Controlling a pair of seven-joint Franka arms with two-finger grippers.
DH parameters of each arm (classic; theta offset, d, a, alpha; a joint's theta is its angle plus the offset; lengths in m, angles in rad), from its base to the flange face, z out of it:
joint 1: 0 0.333 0 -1.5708
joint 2: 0 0 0 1.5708
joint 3: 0 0.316 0.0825 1.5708
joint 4: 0 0 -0.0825 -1.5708
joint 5: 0 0.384 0 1.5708
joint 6: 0 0 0.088 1.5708
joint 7: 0 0.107 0 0
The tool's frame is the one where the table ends.
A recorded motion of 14 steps. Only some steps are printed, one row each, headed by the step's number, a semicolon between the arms.
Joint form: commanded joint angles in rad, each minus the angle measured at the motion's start. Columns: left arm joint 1, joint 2, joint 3, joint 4, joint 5, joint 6, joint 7; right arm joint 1, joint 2, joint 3, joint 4, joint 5, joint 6, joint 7.
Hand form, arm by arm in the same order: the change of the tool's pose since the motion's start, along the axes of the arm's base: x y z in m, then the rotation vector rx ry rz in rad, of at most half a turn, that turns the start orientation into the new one. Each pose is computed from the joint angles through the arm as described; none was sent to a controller.
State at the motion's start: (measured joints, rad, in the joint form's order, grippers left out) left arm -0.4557 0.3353 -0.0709 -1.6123 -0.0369 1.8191 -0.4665; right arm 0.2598 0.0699 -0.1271 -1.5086 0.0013 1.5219 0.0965
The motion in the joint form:
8: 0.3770 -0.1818 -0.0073 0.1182 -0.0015 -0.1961 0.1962; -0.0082 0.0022 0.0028 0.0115 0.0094 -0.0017 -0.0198
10: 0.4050 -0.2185 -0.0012 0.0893 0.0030 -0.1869 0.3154; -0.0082 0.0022 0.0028 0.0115 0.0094 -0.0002 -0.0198
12: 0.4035 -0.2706 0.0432 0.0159 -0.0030 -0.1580 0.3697; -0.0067 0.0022 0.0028 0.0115 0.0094 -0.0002 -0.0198
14: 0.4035 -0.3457 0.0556 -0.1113 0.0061 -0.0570 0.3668; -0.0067 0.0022 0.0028 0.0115 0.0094 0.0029 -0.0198
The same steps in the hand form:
8: 0.0403 0.2268 0.1538 -0.0442 -0.1054 0.1658; 0.0010 -0.0019 0.0040 0.0112 -0.0061 0.0144
10: 0.0335 0.2478 0.1628 -0.0475 -0.1265 0.0800; 0.0012 -0.0018 0.0041 0.0114 -0.0076 0.0144
12: 0.0220 0.2719 0.1608 -0.0490 -0.1357 0.0697; 0.0011 -0.0010 0.0041 0.0114 -0.0076 0.0159
14: 0.0062 0.2809 0.1516 -0.0419 -0.1858 0.0857; 0.0014 -0.0009 0.0043 0.0118 -0.0107 0.0160

